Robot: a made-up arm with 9 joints.
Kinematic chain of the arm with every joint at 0, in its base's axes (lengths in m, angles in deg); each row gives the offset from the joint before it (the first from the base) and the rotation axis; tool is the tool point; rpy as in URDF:
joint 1: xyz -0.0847 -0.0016 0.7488 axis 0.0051 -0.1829 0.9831
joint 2: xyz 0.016 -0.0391 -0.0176 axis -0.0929 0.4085 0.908
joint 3: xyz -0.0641 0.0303 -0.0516 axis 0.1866 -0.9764 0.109
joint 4: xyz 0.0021 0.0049 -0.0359 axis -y
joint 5: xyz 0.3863 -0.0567 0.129 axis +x
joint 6: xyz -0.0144 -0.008 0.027 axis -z
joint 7: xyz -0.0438 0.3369 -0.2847 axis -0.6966 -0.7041 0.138
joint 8: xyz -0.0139 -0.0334 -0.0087 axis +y
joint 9: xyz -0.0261 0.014 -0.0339 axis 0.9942 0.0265 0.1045
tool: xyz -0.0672 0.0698 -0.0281 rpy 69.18 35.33 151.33
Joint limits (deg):
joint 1: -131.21..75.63
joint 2: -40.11..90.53
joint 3: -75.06..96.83
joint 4: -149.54..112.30
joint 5: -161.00..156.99
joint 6: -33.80..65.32
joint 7: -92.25..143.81
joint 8: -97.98..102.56
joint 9: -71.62..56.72
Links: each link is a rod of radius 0.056 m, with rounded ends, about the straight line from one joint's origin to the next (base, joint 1, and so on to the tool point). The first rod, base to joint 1, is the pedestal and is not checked.
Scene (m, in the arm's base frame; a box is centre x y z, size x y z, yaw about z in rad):
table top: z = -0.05
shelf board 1: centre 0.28 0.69 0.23 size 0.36 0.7 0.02 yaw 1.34
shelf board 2: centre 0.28 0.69 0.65 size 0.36 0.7 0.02 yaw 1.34
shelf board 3: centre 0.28 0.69 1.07 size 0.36 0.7 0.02 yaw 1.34
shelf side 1: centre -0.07 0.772 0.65 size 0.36 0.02 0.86 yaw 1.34
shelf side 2: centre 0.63 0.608 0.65 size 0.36 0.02 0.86 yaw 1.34
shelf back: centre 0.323 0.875 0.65 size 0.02 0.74 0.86 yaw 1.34
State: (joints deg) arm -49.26 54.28 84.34 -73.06 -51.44 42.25 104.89 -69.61 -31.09
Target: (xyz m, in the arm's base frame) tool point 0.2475 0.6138 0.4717
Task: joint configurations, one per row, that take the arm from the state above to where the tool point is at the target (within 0.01 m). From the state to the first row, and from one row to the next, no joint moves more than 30 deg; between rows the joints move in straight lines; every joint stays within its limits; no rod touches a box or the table.
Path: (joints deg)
1: -25.73 47.75 71.28 -44.97 -51.86 24.12 100.05 -76.70 -35.30
2: -2.19 41.21 58.22 -16.87 -52.28 5.98 95.22 -83.78 -39.51
3: 21.34 34.68 45.16 11.22 -52.70 -12.15 90.38 -90.87 -43.72
4: 44.88 28.14 32.10 39.32 -53.12 -30.28 85.55 -97.96 -47.93
5: 20.98 17.32 45.05 47.09 -35.69 -27.40 96.03 -95.92 -49.26
6: -2.93 6.50 57.99 54.86 -18.27 -24.52 106.51 -93.88 -50.58
7: -26.83 -4.33 70.94 62.63 -0.84 -21.64 116.99 -91.84 -51.91
8: -50.73 -15.15 83.88 70.40 16.59 -18.76 127.47 -89.81 -53.24
9: -74.64 -25.98 96.83 78.17 34.02 -15.88 137.95 -87.77 -54.56
10: -79.99 -29.75 96.83 76.59 39.56 10.55 137.64 -92.87 -50.68
11: -85.34 -33.52 96.83 75.01 45.09 36.97 137.33 -97.98 -46.80

